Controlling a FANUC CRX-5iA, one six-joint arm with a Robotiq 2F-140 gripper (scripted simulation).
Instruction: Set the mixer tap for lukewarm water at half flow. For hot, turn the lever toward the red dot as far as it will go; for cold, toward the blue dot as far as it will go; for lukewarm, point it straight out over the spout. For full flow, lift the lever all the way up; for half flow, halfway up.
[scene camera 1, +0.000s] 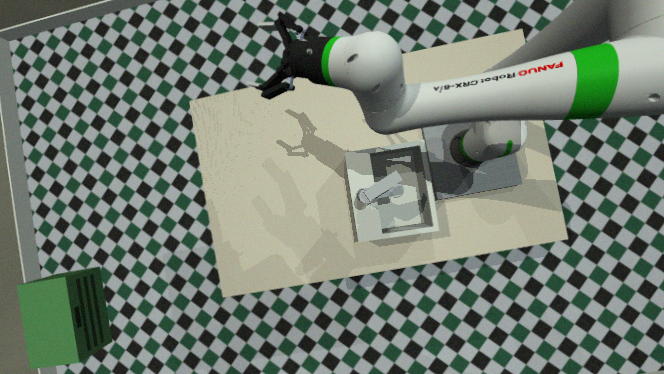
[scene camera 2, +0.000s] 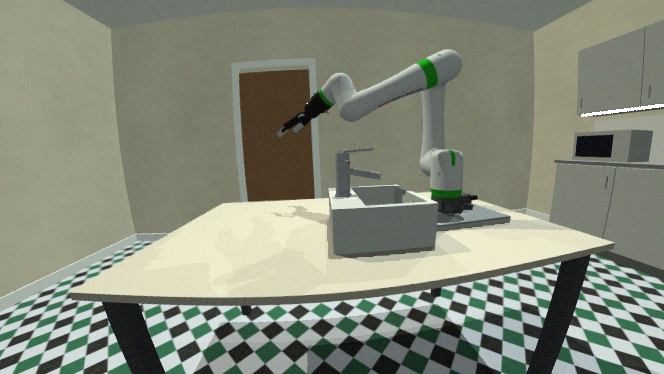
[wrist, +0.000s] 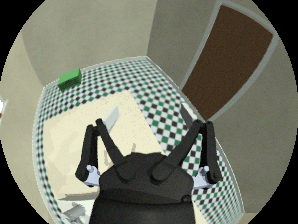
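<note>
I can see my gripper (scene camera 1: 256, 56) and (wrist: 149, 109). There is a grey mixer tap (scene camera 1: 398, 190) and (scene camera 2: 343, 171), which I see as well. The scene also has a sink basin (scene camera 2: 386, 218).
</note>
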